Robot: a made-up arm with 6 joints.
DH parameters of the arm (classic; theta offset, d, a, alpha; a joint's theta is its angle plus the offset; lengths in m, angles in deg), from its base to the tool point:
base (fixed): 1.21 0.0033 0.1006 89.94
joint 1: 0 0.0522 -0.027 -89.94
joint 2: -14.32 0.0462 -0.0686 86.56
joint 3: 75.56 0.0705 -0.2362 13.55
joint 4: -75.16 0.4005 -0.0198 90
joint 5: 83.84 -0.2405 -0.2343 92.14
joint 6: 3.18 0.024 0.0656 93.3
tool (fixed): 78.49 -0.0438 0 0
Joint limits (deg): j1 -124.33..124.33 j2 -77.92..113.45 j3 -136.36..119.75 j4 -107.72..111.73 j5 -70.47..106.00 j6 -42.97..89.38
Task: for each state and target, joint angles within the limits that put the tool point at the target. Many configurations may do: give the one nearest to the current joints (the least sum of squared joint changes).
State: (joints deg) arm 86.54 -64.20 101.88 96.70 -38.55 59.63
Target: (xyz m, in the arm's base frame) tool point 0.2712 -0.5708 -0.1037
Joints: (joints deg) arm 99.39 -45.25 82.93 93.44 -57.49 67.33
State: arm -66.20 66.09 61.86 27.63 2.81 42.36
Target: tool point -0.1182 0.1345 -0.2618
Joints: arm -93.37 110.65 78.81 58.27 -30.19 50.46
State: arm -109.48 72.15 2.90 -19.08 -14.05 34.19
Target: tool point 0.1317 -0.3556 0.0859
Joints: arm -108.02 31.31 -1.65 -7.82 -17.30 45.75
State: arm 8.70 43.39 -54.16 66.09 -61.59 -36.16
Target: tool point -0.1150 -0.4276 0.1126
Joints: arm 13.14 20.65 -54.84 24.55 -19.88 -29.92
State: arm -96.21 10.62 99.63 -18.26 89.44 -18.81
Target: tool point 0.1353 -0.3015 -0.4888
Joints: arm -124.33 48.06 77.34 -48.66 104.33 -10.14
